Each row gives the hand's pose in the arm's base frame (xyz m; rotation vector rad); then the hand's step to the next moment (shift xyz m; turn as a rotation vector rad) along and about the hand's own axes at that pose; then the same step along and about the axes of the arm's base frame.
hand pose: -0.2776 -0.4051 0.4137 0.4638 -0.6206 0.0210
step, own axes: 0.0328 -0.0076 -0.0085 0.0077 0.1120 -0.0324
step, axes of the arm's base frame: 0.0327 -0.0071 0.0093 0.0068 0.1134 0.0274
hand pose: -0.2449 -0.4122 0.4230 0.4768 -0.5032 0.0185
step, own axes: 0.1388 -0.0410 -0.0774 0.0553 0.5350 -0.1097
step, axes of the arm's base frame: 0.1629 -0.0158 -0.0124 0.0282 0.5198 0.1742
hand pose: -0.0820 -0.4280 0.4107 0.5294 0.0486 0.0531
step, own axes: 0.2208 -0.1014 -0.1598 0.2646 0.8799 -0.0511
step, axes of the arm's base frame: 0.2145 0.0070 -0.1962 0.2274 0.8007 0.3924
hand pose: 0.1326 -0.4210 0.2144 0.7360 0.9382 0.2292
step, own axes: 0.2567 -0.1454 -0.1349 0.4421 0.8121 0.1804
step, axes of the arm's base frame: 0.0247 0.0802 -0.3134 0.5080 0.7267 0.3183
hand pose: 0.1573 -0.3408 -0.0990 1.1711 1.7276 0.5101
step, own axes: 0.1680 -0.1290 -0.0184 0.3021 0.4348 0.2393
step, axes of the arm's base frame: -0.0924 0.0917 -0.1681 0.3910 0.4233 0.0740
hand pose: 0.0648 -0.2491 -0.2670 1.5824 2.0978 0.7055
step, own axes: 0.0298 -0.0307 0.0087 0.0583 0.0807 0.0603
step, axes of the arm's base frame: -0.0257 0.0231 -0.0266 0.0816 0.0830 0.0012
